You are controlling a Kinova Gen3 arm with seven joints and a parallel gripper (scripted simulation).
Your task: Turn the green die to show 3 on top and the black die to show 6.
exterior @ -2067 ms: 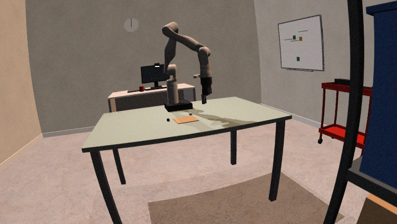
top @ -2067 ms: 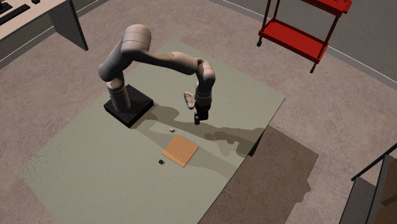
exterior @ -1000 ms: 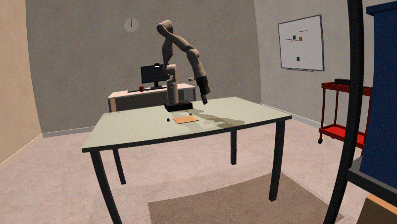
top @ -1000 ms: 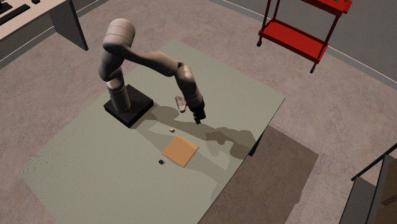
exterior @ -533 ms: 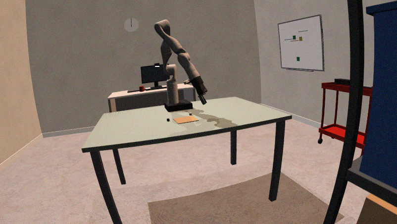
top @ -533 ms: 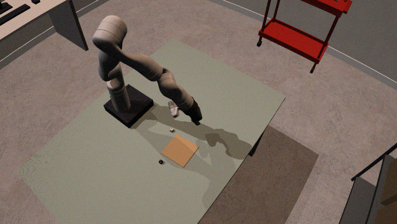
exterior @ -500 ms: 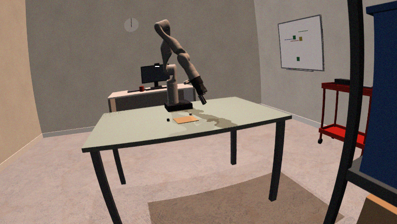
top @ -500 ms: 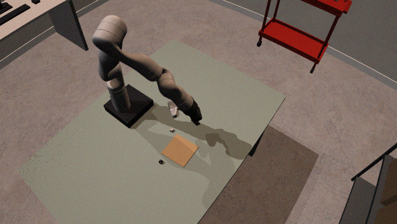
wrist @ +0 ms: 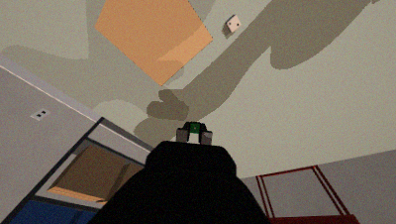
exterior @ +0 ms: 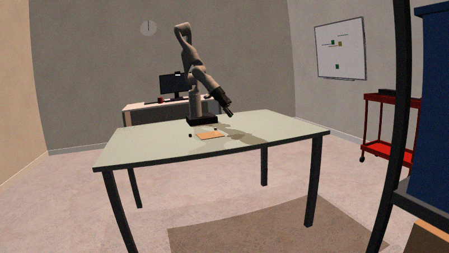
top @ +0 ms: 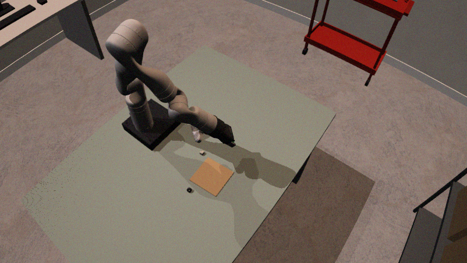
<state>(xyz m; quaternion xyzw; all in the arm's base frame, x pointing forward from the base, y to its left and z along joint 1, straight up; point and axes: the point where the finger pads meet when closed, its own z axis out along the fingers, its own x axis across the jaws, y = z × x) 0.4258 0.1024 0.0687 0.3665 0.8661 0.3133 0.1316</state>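
Now: the white die 120 mm behind my hand, 60 mm to the right of it and 110 mm below it. Also, from my hand: green die: 10 mm below; then black die: 50 mm behind, 240 mm to the right, 110 mm below; then orange mat: 10 mm behind, 130 mm to the right, 110 mm below.
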